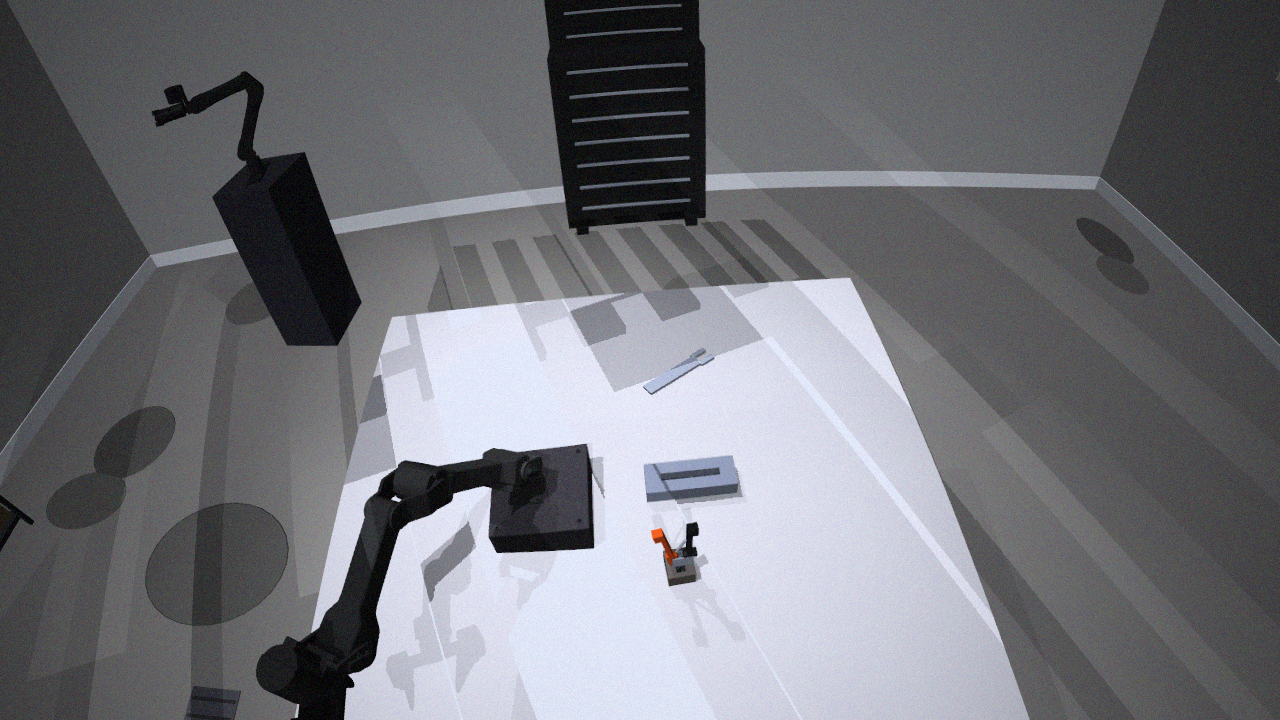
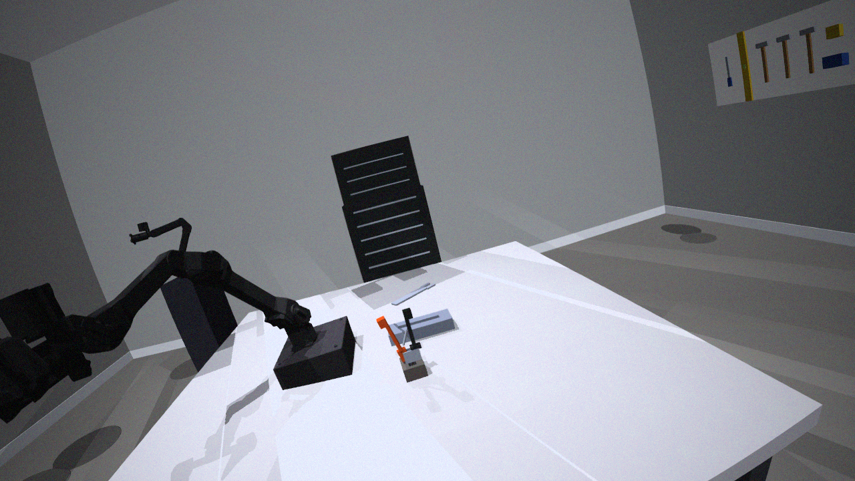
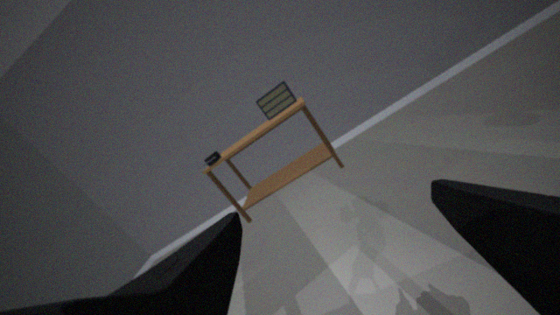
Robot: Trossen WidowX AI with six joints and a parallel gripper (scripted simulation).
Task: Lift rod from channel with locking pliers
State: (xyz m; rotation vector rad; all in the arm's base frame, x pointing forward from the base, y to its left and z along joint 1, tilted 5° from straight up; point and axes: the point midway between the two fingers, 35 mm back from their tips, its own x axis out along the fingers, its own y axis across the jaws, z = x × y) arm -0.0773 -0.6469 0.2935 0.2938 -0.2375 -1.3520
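My gripper tip is 38 cm short of the tan holster, 57 cm to the right of it and 33 cm above it. Round my gripper tip: thin grey plate: 38 cm ahead, 109 cm to the left, 34 cm below; then channel block: 40 cm ahead, 77 cm to the left, 32 cm below.
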